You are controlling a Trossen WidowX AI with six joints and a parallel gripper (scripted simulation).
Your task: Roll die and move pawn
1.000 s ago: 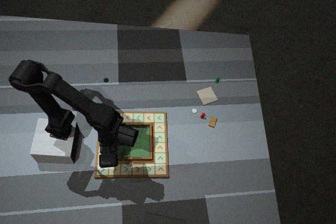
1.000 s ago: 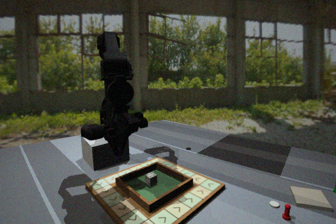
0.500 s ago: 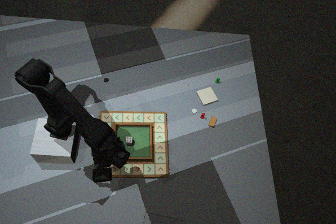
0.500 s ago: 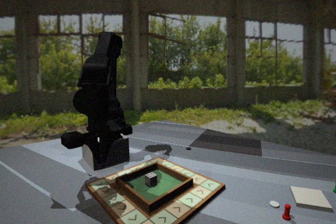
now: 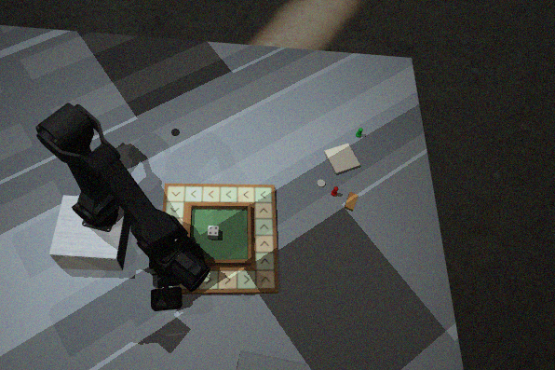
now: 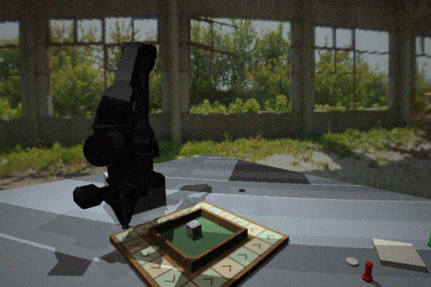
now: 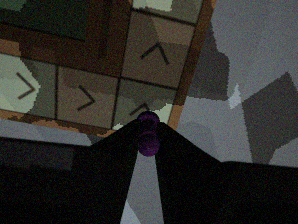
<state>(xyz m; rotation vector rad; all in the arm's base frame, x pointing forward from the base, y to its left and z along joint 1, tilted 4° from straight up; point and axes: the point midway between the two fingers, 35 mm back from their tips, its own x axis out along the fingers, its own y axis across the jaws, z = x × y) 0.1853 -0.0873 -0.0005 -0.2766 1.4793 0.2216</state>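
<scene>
Now: gripper tip 7 cm short of the white die, 14 cm to the right of it and 2 cm above it. Round my gripper tip: black dot (11 cm behind, 41 cm to the left, 4 cm below); green dice tray (8 cm ahead, 14 cm to the left, 4 cm below); purple pawn (1 cm above).
</scene>
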